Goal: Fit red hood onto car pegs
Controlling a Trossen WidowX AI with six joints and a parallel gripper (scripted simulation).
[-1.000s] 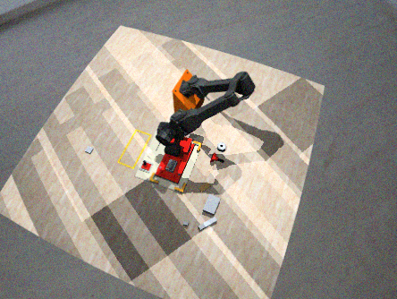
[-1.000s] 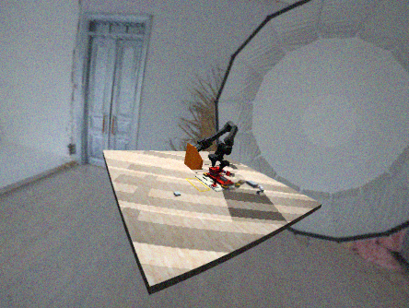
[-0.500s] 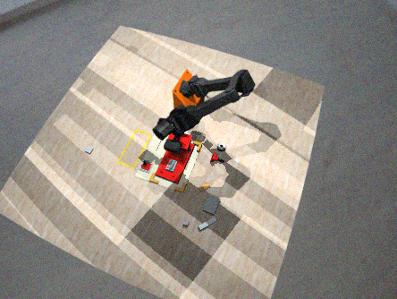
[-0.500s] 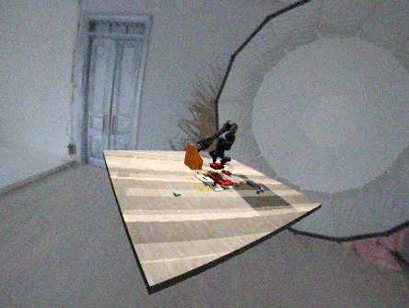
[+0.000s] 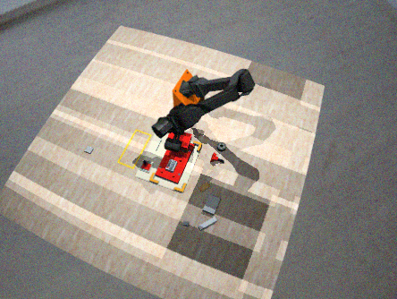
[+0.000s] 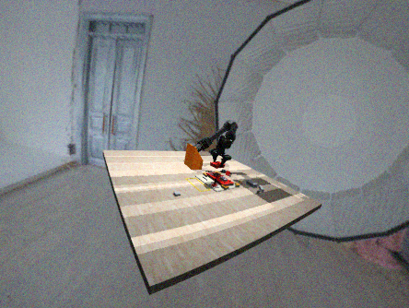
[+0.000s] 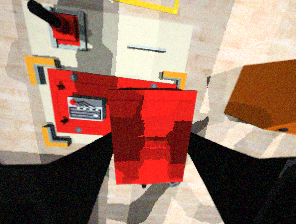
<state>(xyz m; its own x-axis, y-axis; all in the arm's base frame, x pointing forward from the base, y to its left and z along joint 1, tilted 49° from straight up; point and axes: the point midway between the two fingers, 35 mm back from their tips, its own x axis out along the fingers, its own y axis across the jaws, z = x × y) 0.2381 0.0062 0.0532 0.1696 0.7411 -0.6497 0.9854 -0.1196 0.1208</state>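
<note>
My gripper tip is now 90 mm short of the grey engine block and 80 mm above it. Also, from my gripper tip: wheel 180 mm to the left, 90 mm below, 70 mm behind; then red hood 10 mm above; then tan piece 150 mm to the left, 140 mm ahead, 100 mm below.
</note>
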